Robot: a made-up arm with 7 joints. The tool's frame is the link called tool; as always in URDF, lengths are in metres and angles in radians. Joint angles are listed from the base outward. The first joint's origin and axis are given. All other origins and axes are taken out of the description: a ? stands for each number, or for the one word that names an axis. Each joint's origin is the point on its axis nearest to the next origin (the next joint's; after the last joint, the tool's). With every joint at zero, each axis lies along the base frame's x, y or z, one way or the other. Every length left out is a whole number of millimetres.
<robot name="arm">
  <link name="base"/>
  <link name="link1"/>
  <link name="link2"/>
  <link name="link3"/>
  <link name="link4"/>
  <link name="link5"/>
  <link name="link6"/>
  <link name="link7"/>
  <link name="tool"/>
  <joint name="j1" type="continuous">
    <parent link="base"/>
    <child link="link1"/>
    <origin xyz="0 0.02 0.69" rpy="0 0 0"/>
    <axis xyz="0 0 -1"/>
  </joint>
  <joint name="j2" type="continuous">
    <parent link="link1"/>
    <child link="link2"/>
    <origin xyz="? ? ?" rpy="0 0 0"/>
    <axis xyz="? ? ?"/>
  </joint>
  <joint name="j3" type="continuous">
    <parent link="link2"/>
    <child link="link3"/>
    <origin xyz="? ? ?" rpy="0 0 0"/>
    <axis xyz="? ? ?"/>
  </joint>
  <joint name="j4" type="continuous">
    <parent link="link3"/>
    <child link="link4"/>
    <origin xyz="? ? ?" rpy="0 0 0"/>
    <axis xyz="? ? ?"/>
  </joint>
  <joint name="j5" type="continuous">
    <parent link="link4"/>
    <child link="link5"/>
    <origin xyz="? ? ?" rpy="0 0 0"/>
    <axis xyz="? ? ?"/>
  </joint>
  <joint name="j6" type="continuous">
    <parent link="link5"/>
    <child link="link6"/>
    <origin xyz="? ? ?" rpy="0 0 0"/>
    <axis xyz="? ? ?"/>
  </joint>
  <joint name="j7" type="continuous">
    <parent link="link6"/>
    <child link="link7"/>
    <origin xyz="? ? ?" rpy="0 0 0"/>
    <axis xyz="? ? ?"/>
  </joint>
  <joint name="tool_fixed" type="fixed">
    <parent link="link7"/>
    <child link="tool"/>
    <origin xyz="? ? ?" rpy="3.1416 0 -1.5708"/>
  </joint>
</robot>
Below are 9 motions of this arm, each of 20 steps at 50 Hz.
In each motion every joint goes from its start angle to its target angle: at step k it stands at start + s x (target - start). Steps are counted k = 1, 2, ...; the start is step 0. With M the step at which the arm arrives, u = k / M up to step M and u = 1 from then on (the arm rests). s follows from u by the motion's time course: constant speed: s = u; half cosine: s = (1 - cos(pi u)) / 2; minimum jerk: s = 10 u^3 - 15 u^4 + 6 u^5.
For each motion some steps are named. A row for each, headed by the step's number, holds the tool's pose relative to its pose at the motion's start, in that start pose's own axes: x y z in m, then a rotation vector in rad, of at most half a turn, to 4 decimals.
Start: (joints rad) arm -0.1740 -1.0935 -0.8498 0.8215 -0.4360 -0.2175 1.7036
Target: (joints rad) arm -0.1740 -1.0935 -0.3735 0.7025 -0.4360 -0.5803 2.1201
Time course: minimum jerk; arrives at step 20
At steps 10, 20:
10: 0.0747 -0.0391 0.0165 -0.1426 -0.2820 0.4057
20: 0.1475 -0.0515 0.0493 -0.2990 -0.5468 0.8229

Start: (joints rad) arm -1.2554 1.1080 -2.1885 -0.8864 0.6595 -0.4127 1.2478
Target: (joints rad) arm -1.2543 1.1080 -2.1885 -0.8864 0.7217 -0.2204 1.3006
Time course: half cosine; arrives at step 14
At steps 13, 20:
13: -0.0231 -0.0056 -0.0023 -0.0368 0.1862 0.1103
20: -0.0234 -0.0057 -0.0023 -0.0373 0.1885 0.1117

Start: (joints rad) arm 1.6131 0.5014 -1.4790 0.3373 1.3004 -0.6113 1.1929
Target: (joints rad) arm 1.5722 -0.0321 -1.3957 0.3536 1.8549 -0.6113 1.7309
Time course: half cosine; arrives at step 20
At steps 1, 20:
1: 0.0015 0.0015 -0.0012 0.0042 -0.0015 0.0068
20: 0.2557 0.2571 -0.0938 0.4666 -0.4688 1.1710

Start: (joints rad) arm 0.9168 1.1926 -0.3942 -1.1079 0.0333 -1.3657 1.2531
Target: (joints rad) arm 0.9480 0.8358 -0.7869 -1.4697 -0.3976 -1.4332 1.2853
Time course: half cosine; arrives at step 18
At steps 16, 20:
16: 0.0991 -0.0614 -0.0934 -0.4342 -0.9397 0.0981
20: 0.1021 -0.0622 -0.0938 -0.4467 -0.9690 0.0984

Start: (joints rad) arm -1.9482 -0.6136 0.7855 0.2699 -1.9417 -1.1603 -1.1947
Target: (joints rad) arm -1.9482 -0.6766 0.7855 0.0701 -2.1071 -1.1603 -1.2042
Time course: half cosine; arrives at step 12
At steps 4, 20:
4: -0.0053 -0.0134 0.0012 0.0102 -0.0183 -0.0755
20: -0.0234 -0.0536 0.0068 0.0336 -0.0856 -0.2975

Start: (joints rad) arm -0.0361 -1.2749 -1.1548 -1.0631 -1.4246 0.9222 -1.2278
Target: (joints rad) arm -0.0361 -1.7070 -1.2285 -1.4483 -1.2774 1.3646 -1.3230
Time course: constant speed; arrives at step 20
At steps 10, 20:
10: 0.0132 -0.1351 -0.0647 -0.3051 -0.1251 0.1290
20: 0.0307 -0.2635 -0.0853 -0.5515 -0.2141 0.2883

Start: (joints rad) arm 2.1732 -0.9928 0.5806 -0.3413 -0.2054 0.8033 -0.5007
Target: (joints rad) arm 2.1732 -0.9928 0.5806 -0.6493 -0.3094 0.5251 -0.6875
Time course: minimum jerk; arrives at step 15
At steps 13, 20:
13: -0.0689 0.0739 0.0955 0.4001 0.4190 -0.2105
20: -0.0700 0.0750 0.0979 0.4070 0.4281 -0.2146

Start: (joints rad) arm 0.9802 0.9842 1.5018 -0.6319 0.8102 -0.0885 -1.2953
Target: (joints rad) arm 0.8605 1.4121 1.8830 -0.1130 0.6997 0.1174 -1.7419
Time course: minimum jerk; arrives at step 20
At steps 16, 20:
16: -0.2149 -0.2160 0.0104 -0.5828 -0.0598 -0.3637
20: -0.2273 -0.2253 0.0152 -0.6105 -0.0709 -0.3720

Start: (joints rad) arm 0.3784 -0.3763 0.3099 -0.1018 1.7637 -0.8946 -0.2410
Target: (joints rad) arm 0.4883 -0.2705 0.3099 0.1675 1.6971 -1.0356 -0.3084
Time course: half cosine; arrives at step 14
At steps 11, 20:
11: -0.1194 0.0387 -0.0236 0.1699 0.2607 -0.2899
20: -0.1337 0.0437 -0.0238 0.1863 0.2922 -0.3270

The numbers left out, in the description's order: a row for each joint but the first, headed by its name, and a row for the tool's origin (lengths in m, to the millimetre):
j2: xyz -0.01 0 0, axis 0 1 0
j3: xyz 0.01 0 0.39, axis 0 0 -1
j4: xyz 0.03 -0.03 0, axis 0 1 0
j5: xyz -0.03 0 0.22, axis 0 0 -1
j6: xyz 0.01 -0.02 0, axis 0 1 0
j7: xyz -0.03 0 0.13, axis 0 0 -1
tool: xyz 0 0.01 0

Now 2 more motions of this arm.
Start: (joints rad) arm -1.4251 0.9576 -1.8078 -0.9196 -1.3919 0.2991 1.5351
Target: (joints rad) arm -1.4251 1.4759 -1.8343 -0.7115 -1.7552 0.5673 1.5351
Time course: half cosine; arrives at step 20
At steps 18, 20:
18: 0.2514 0.0271 0.0903 -0.0594 -0.0920 -0.0402
20: 0.2573 0.0293 0.0937 -0.0586 -0.0953 -0.0412

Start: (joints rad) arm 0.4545 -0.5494 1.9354 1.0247 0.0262 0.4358 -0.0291
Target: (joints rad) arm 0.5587 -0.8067 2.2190 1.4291 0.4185 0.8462 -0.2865
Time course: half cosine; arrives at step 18
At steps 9, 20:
9: 0.1402 -0.1118 -0.0094 -0.4337 -0.2891 -0.0897
20: 0.2555 -0.2379 0.0372 -0.8788 -0.5677 -0.2183

